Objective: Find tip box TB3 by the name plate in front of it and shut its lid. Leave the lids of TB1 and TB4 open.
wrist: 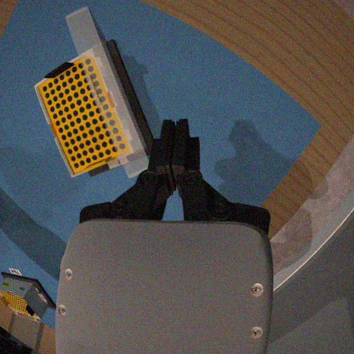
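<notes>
A tip box (82,115) with a yellow rack of dark round holes is at the upper left. Its see-through lid (131,95) is open, raised along the right side of the rack, and shows a long dark edge. No name plate shows by this box, so its name cannot be read here. My gripper (178,133) is shut and empty, right of the box's lower right corner. The left finger's outer side meets the lower end of the lid's dark edge in the view; whether they touch is unclear. Another tip box (19,301) is at the lower left, lid open.
A small white name plate (15,271), apparently reading TB4, is by the lower left box. The boxes are on a blue mat (200,75) with wooden table (300,55) around it. The gripper's shadow falls on the mat to the right. A dark object is at the bottom left corner.
</notes>
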